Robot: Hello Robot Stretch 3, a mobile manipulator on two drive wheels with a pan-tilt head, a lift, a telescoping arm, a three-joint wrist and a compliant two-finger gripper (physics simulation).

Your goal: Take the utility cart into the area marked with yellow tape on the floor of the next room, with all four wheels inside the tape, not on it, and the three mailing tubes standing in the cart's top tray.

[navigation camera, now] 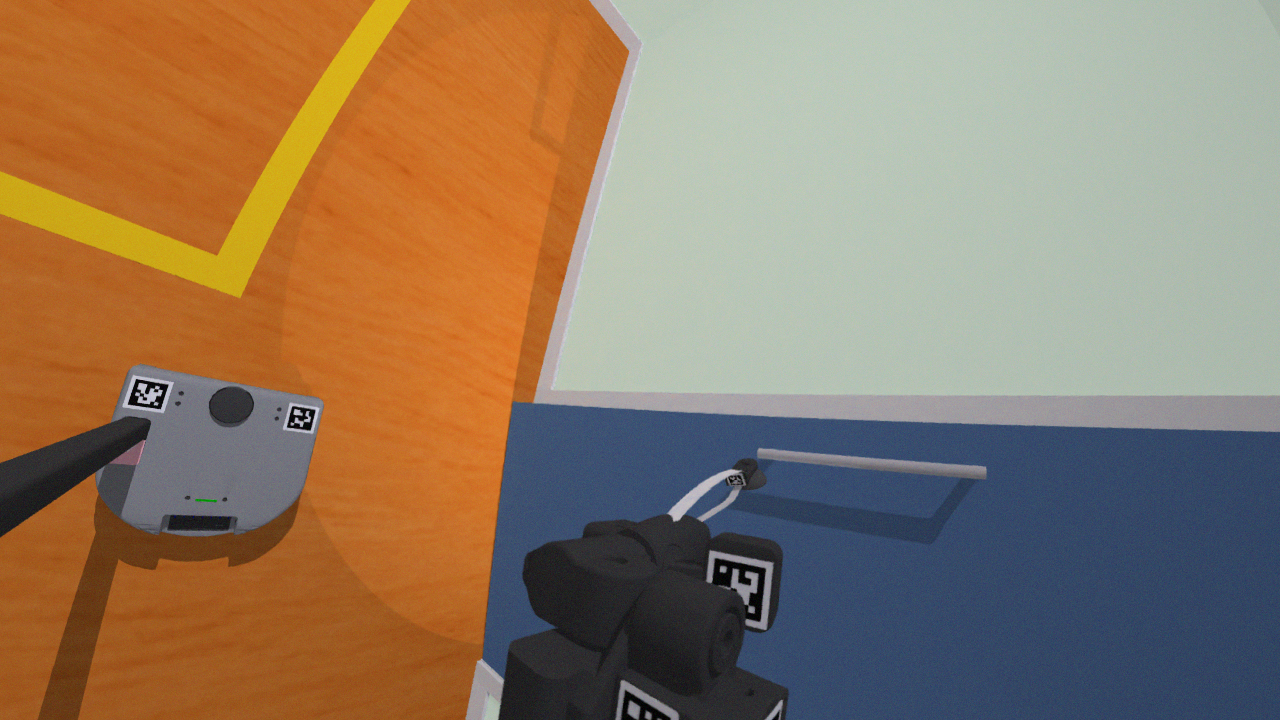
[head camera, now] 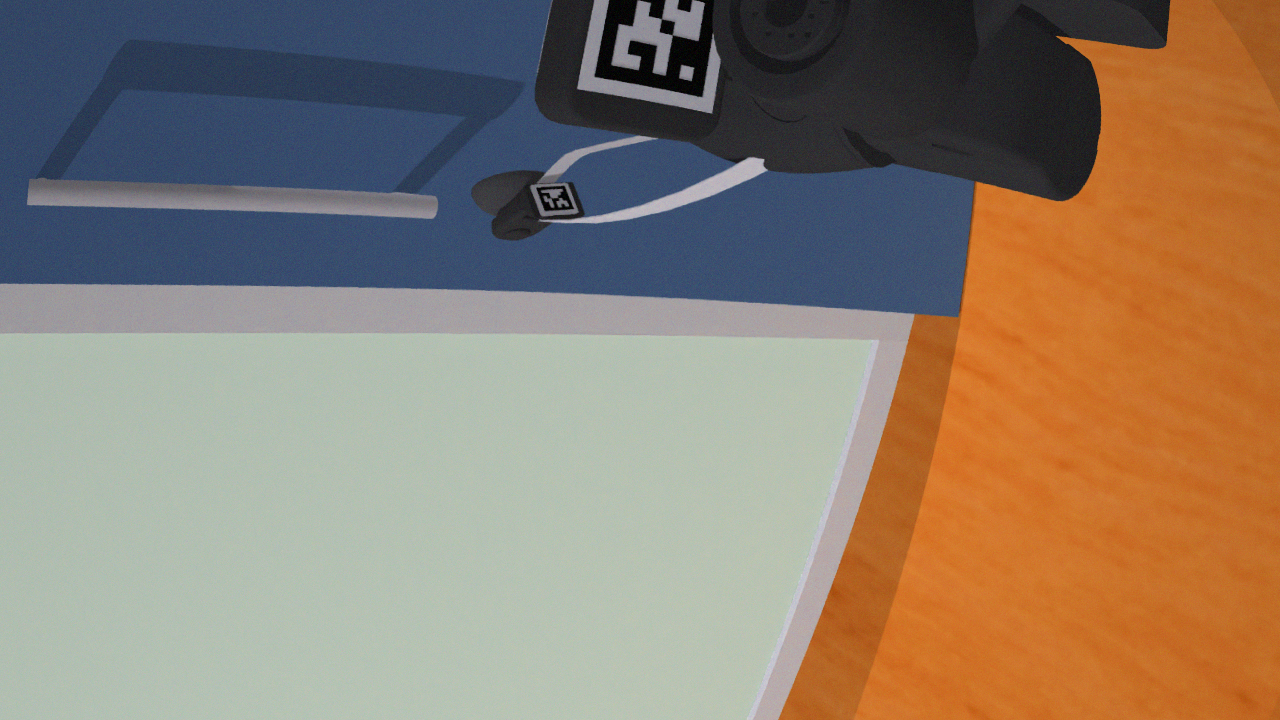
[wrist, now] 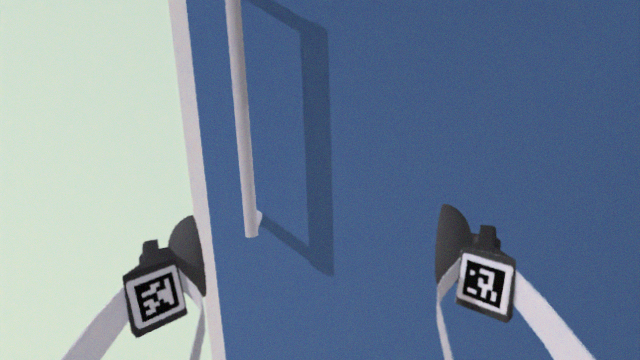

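Seen in the pictures: gripper, between the fingertips: (navigation camera: 749,534) (head camera: 518,67) (wrist: 319,237); robot's base, origin of its link: (navigation camera: 231,403).
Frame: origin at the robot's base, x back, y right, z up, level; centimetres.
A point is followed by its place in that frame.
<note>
My gripper (head camera: 512,205) (navigation camera: 750,474) (wrist: 319,237) @(y 43.2, x 2.6, z 106.3 cm) is open, its fingers wide apart and empty. It hangs in front of a blue door (head camera: 268,259) @(y 76.9, x -12.9, z 108.0 cm) (navigation camera: 1074,608) @(y 78.1, x 10.4, z 142.6 cm) (wrist: 450,100) @(y 78.9, x 23.6, z 113.5 cm), just off the near end of the door's long grey handle (head camera: 232,198) @(y 70.2, x -7.3, z 113.8 cm) (navigation camera: 872,463) @(y 70.3, x -7.4, z 115.3 cm) (wrist: 242,120) @(y 70.3, x -7.2, z 111.8 cm). A small gap shows between fingertips and handle in the head view. The door lies along its pale frame. Yellow tape (navigation camera: 107,231) @(y -30.6, x -30.2, z 0.1 cm) forms a corner on the floor at the upper left of the navigation view. The utility cart and the mailing tubes do not show in these views.
My grey base (navigation camera: 214,456) @(y -0.5, x 10.3, z 16.0 cm) stands on the orange wood floor (navigation camera: 402,358) @(y 36.4, x -20.6, z -0.1 cm) (head camera: 1118,447) @(y 41.9, x -26.1, z 0.0 cm), near the tape corner. A pale green wall (head camera: 402,519) @(y 89.3, x -43.8, z 85.7 cm) (navigation camera: 895,223) @(y 90.4, x -63.1, z 118.6 cm) (wrist: 90,125) @(y 89.0, x -40.1, z 111.2 cm) adjoins the door, with a light grey frame strip (head camera: 447,313) @(y 86.4, x -19.5, z 84.0 cm) (navigation camera: 895,407) @(y 86.3, x -19.1, z 117.4 cm) (wrist: 187,100) @(y 86.4, x -20.3, z 115.1 cm) between them.
</note>
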